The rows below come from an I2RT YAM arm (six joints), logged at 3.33 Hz.
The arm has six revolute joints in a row. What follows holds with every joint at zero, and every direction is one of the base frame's. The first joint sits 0.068 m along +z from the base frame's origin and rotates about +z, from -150 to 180 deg. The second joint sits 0.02 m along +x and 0.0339 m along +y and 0.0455 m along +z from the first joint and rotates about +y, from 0 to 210 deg. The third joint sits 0.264 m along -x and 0.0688 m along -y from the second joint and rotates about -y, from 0 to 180 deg. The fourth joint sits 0.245 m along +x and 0.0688 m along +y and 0.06 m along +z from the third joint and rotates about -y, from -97 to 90 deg. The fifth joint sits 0.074 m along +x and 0.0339 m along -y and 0.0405 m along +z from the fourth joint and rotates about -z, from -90 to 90 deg. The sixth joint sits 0.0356 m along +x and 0.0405 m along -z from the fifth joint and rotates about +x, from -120 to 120 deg. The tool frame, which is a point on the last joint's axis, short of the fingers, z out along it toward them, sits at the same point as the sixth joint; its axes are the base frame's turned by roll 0, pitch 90 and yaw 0 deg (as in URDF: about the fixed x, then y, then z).
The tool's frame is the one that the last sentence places.
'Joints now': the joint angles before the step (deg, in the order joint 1, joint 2, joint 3, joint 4, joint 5, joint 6). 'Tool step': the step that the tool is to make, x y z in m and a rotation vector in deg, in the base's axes. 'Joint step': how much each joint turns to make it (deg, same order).
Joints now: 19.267, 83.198, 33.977, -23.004, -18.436, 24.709
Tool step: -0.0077, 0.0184, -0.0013, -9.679, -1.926, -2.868
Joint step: 6.880, 0.251, 0.371, -0.689, 12.173, 6.510
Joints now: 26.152, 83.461, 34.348, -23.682, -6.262, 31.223
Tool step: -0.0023, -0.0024, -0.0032, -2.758, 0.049, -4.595
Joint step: 0.302, 0.094, -0.619, -0.248, 3.758, 3.996
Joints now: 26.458, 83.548, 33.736, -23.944, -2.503, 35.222
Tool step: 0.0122, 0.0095, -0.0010, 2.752, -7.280, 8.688
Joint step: 0.429, 1.539, -0.306, 9.102, -2.049, -8.051
